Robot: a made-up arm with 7 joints. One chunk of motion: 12 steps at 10 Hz.
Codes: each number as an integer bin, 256 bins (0 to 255) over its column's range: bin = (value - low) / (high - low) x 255, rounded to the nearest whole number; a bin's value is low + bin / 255 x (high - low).
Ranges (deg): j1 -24..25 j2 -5..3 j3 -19..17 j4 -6..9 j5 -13..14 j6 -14..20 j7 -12..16
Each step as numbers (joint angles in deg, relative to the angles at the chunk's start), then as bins.
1 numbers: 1.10 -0.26 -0.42 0.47 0.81 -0.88 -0.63
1 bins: 131 151 132 110 130 98 104
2 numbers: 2.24 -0.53 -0.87 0.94 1.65 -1.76 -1.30
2 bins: 137 142 128 118 138 92 97
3 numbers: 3.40 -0.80 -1.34 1.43 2.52 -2.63 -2.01
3 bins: 143 134 125 126 147 85 91
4 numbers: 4.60 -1.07 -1.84 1.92 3.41 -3.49 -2.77
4 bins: 149 125 122 135 155 79 84
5 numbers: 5.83 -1.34 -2.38 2.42 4.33 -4.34 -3.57
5 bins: 155 117 118 143 164 72 77
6 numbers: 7.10 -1.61 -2.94 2.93 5.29 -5.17 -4.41
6 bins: 162 108 114 152 173 66 69
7 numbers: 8.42 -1.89 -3.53 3.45 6.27 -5.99 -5.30
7 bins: 169 99 110 161 182 60 61
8 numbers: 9.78 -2.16 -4.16 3.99 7.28 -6.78 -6.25
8 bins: 176 91 105 170 192 54 52
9 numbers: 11.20 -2.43 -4.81 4.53 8.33 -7.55 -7.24
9 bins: 183 82 101 179 201 48 43
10 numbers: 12.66 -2.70 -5.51 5.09 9.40 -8.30 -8.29
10 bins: 191 73 96 189 212 43 34
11 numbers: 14.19 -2.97 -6.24 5.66 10.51 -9.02 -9.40
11 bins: 199 65 90 198 222 37 24
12 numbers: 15.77 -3.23 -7.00 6.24 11.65 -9.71 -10.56
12 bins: 207 56 85 208 233 32 13
